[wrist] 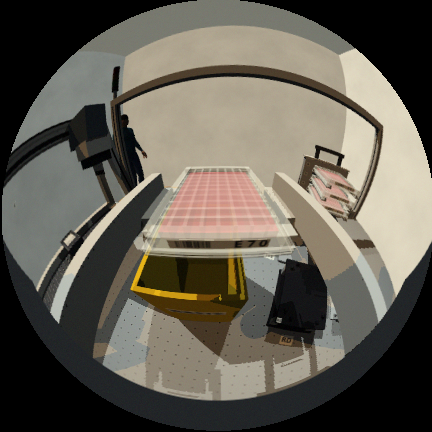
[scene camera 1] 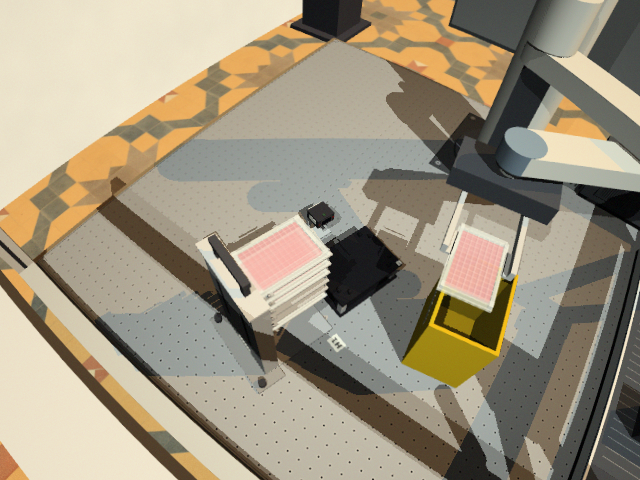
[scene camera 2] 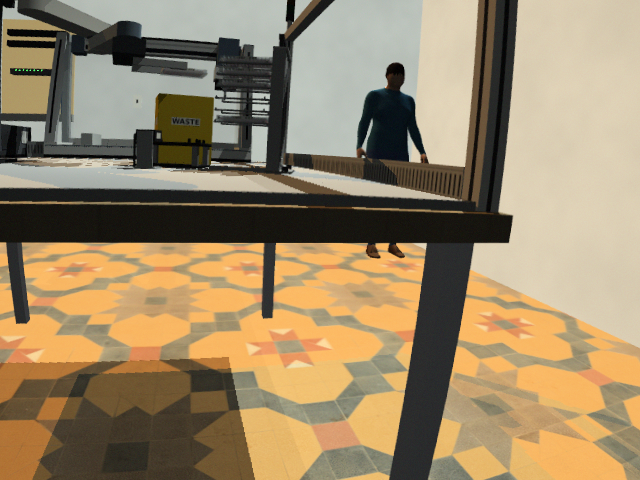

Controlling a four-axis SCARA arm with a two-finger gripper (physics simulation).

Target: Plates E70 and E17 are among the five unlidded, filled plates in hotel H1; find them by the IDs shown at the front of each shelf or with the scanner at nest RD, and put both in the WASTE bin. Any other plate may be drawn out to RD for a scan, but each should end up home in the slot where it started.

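Places are measured from the arm's base along level axes (x right, y ahead, z up), in millimetres.
Pixels of known places: gripper, fingertip midpoint: [wrist: 217,180] [scene camera 1: 477,262] [scene camera 2: 184,69].
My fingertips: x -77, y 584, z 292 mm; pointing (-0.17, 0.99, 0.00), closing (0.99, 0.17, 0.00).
Ahead of a thing's pixels: the offset from my fingertips to its top centre. "*": to the spot under its first point.
My gripper [scene camera 1: 477,264] [wrist: 217,180] is shut on plate E70 @(dx +0, dy -2, dz -3 mm) [scene camera 1: 473,266] [scene camera 2: 192,73] [wrist: 220,197], a level plate of pink wells; the front label reads E70 in the wrist view. The plate is held above the open yellow WASTE bin @(dx -33, dy +3, dz -79 mm) [scene camera 1: 445,356] [scene camera 2: 184,142] [wrist: 175,306], apart from its rim. Hotel H1 [scene camera 1: 264,330] [scene camera 2: 277,108] holds a stack of plates, the top one pink @(dx +248, dy +160, dz -11 mm) [scene camera 1: 281,253] [wrist: 332,176]. Their IDs cannot be read, so I cannot tell which is E17. The black nest RD @(dx +199, dy -10, dz -209 mm) [scene camera 1: 364,268] [wrist: 300,295] bears no plate.
A small black scanner box @(dx +326, dy -60, dz -195 mm) [scene camera 1: 321,213] stands behind RD, near the hotel. The hotel's back panel and handle rise at its far side. The arm's column [scene camera 1: 522,98] stands behind the bin. A person [scene camera 2: 391,118] [wrist: 131,147] stands beyond the table's rail @(* dx +615, dy +419, dz -252 mm) [scene camera 2: 413,173].
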